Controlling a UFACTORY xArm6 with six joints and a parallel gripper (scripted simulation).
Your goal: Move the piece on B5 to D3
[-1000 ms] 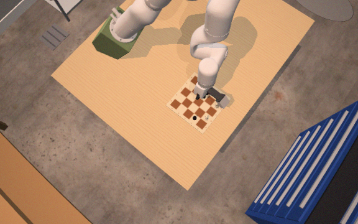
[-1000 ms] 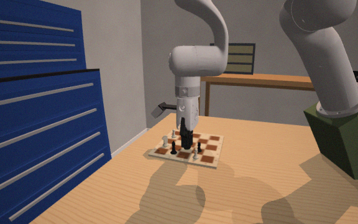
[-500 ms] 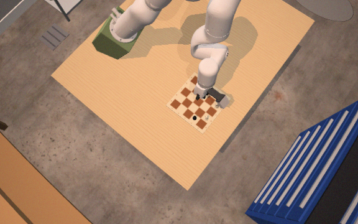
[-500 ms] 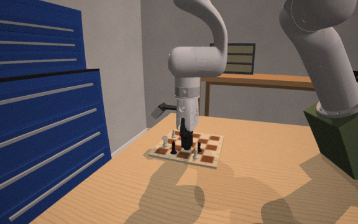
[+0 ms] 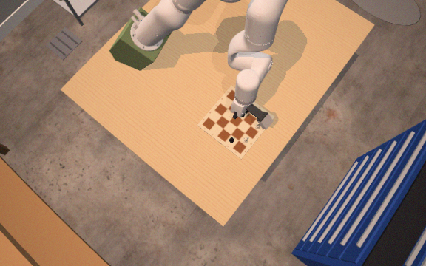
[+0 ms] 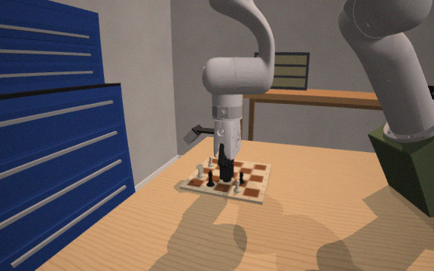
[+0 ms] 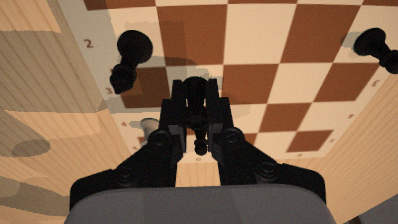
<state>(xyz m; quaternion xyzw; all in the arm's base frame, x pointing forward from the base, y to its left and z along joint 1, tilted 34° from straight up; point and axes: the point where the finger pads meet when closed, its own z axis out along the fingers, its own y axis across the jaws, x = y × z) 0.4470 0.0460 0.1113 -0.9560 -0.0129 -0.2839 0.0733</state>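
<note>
Right now my hand is 10 mm above the black pawn. Also, from my hand: chessboard 40 mm to the right, 30 mm below.
</note>
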